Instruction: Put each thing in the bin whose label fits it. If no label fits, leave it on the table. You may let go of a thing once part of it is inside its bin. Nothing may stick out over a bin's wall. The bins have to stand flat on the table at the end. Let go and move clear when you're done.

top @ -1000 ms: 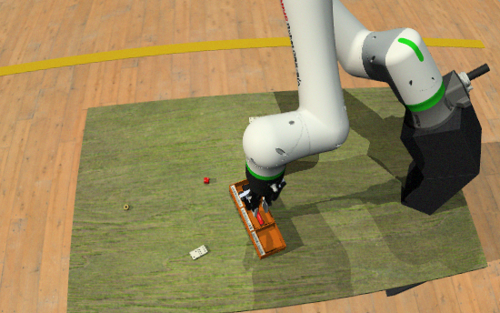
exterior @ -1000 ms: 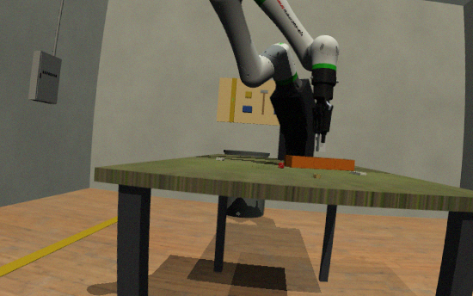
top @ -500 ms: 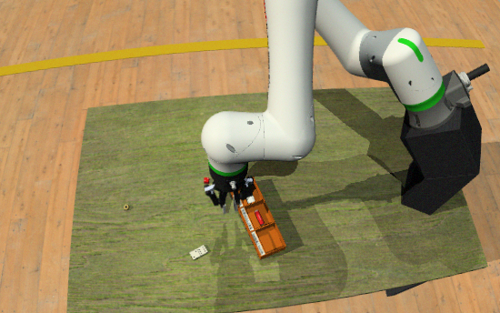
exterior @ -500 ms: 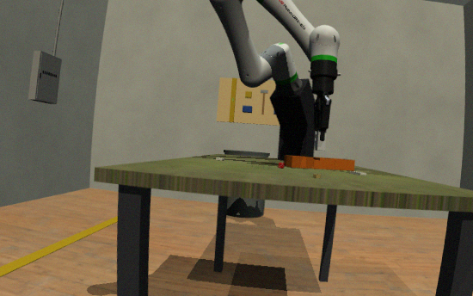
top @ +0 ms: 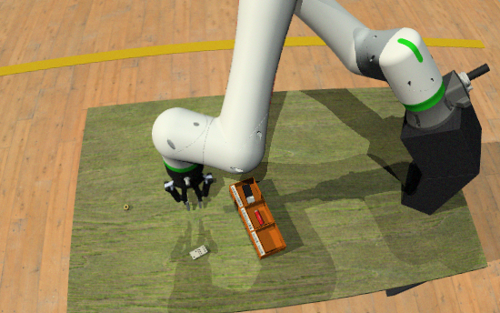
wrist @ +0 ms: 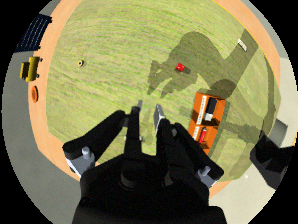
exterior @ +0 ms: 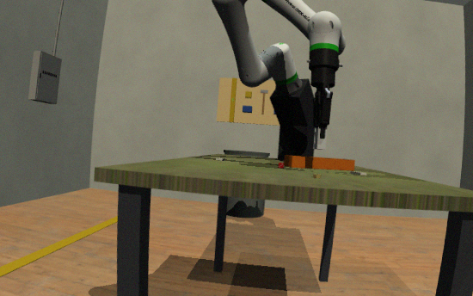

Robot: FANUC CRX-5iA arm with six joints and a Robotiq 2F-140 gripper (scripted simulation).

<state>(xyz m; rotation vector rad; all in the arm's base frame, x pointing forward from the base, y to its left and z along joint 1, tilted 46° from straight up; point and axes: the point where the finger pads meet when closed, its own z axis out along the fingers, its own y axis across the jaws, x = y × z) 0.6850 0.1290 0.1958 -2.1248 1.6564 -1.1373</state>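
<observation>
Right now the small brass ring is 23 cm ahead of my hand, 5 cm to the right of it and 10 cm below it. Also, from my hand: orange bin 19 cm behind, 4 cm to the left, 8 cm below; black-and-white block 17 cm behind, 3 cm to the right, 9 cm below; small red cube 4 cm behind, 11 cm to the right, 9 cm below.
</observation>
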